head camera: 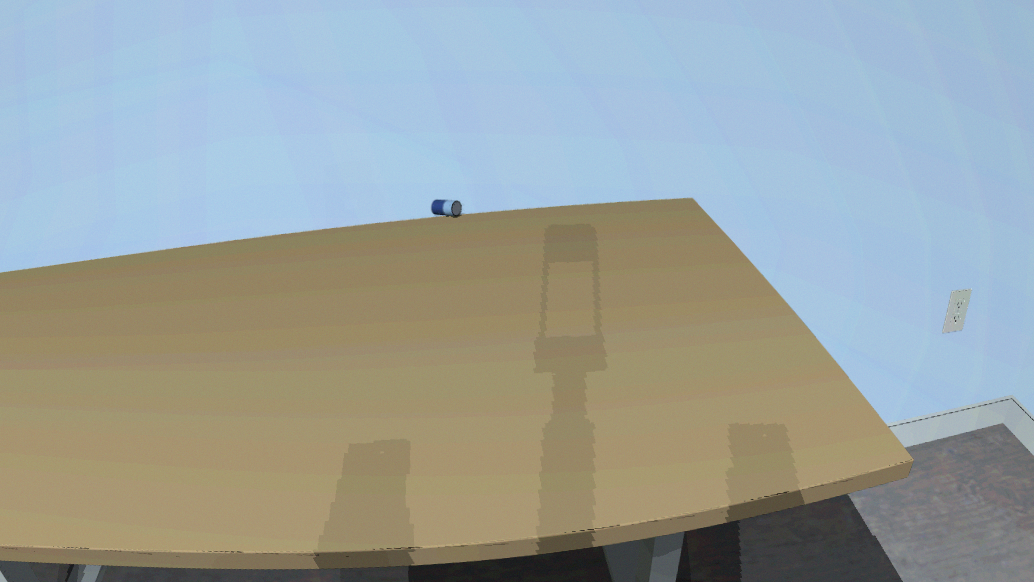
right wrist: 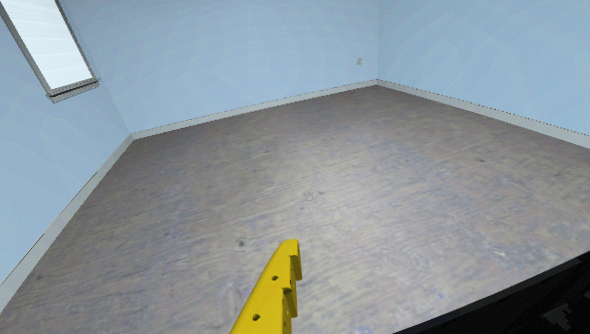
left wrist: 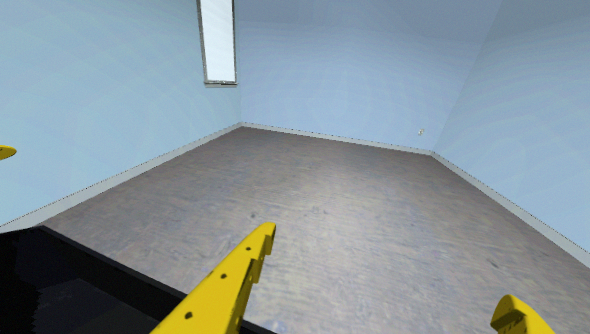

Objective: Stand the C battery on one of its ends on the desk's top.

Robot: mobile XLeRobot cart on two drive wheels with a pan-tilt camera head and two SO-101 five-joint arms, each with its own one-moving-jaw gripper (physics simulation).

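Frame: origin at the left arm's base, x ahead, y left, z up, level; millimetres.
Seen in the pictures: left hand, its tool point: [left wrist: 274, 235]; right hand, its tool point: [right wrist: 299, 253] [left wrist: 5, 152].
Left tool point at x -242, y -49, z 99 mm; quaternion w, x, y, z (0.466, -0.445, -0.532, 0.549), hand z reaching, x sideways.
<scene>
A point is followed by its place in that frame.
The C battery [head camera: 445, 208] @[x 1229, y -31, z -38 mm], dark blue and pale with a grey end, lies on its side at the far edge of the desk [head camera: 448, 310] @[x 903, y -60, z -55 mm] in the head camera view, left of the desk's far right corner. In the left wrist view my left gripper [left wrist: 387, 262] is open and empty, its two yellow jaws wide apart above the floor. In the right wrist view one notched yellow jaw of my right gripper shows, and the moving jaw is out of the picture, so it is fully open. The battery does not show in either wrist view.
The desk's front edge curves across the bottom of the head camera view, with shadows of the robot on the top. A wall outlet [head camera: 956, 311] @[x 1374, y -1204, z -375 mm] is on the blue wall to the right. Wooden floor [left wrist: 350, 200] @[x -1581, y 228, z -775 mm] [right wrist: 350, 175] @[x -1429, y 271, z -775 mm] and walls lie past the grippers.
</scene>
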